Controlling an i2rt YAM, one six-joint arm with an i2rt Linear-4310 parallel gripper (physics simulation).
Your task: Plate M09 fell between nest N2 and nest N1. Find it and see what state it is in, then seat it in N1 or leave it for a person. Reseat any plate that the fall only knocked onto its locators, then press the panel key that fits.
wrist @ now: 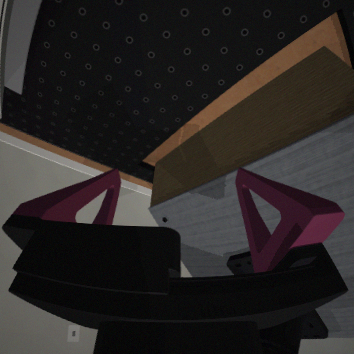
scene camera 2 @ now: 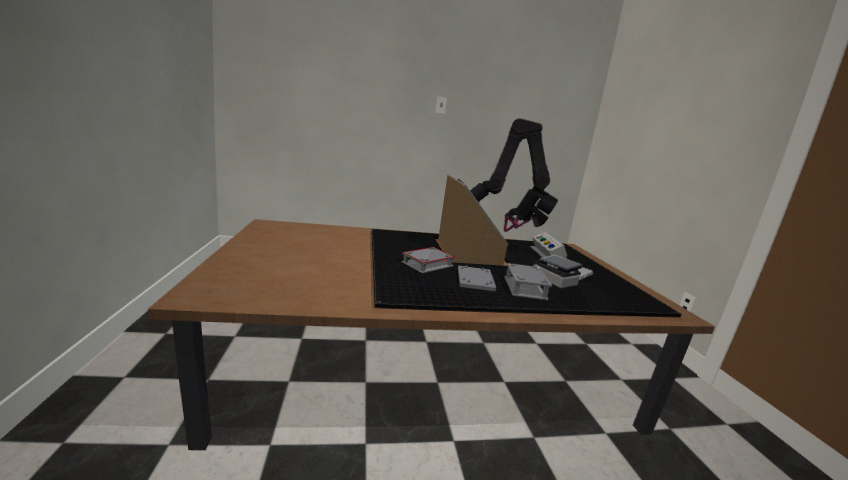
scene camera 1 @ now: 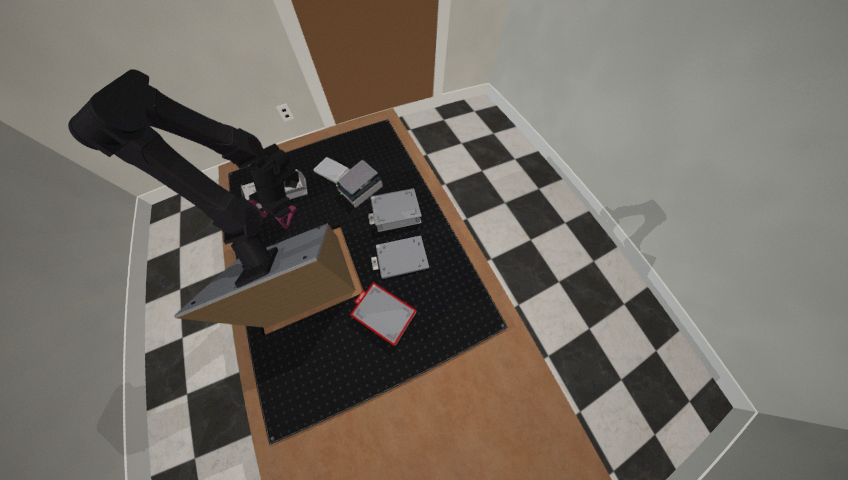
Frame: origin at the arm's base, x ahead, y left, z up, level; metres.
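Seen in the pictures: gripper, between the fingertips: (wrist: 177,174) (scene camera 2: 509,229) (scene camera 1: 276,222); arm's base, origin of its link: (scene camera 2: 470,199) (scene camera 1: 260,265).
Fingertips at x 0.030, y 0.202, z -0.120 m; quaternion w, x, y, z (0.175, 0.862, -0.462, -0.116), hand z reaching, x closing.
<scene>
Offsets run from my fingertips to a thing's top centre. Level surfaces: height alone.
My gripper (scene camera 1: 270,215) (scene camera 2: 514,223) (wrist: 177,174) is open and empty, high above the mat beside the arm's pedestal. A dark plate with a grey textured top @(dx +0.315, dy +0.053, dz -0.020 m) (scene camera 1: 358,173) (scene camera 2: 562,262) lies on a pale box-like nest, with another dark layer beneath it. No label is legible, so I cannot tell which plate is M09. A tall grey stand (scene camera 1: 395,205) (scene camera 2: 527,273), a low grey stand (scene camera 1: 401,256) (scene camera 2: 476,277) and a red-edged stand (scene camera 1: 383,313) (scene camera 2: 427,255) have no plate on them. The key panel @(dx +0.016, dy +0.213, dz -0.024 m) (scene camera 2: 547,242) shows coloured keys; the arm partly hides it in scene camera 1.
A white slab @(dx +0.244, dy +0.209, dz -0.094 m) (scene camera 1: 329,168) lies against the nest with the dark plate. The wedge-shaped pedestal (scene camera 1: 303,276) (scene camera 2: 470,231) (wrist: 250,120) rises beside the stands. The black perforated mat @(dz -0.108 m) (scene camera 1: 333,380) (scene camera 2: 416,294) (wrist: 165,55) lies on the brown table @(dz -0.121 m) (scene camera 1: 428,428) (scene camera 2: 267,273).
</scene>
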